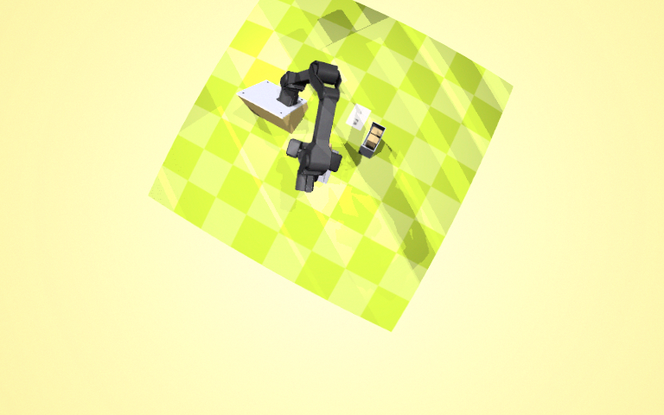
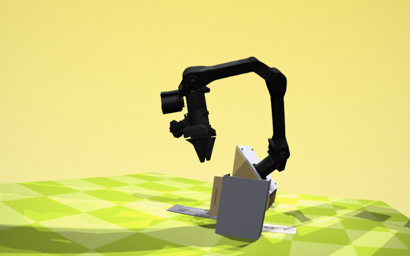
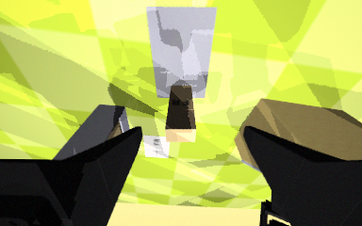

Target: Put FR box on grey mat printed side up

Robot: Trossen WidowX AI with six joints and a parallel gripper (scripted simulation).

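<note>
Now: gripper tip 10 mm short of the grey mat, 10 mm to the left of it and 160 mm above it. Round my gripper tip: thin white slab 20 mm ahead, 250 mm to the left, 160 mm below.
</note>
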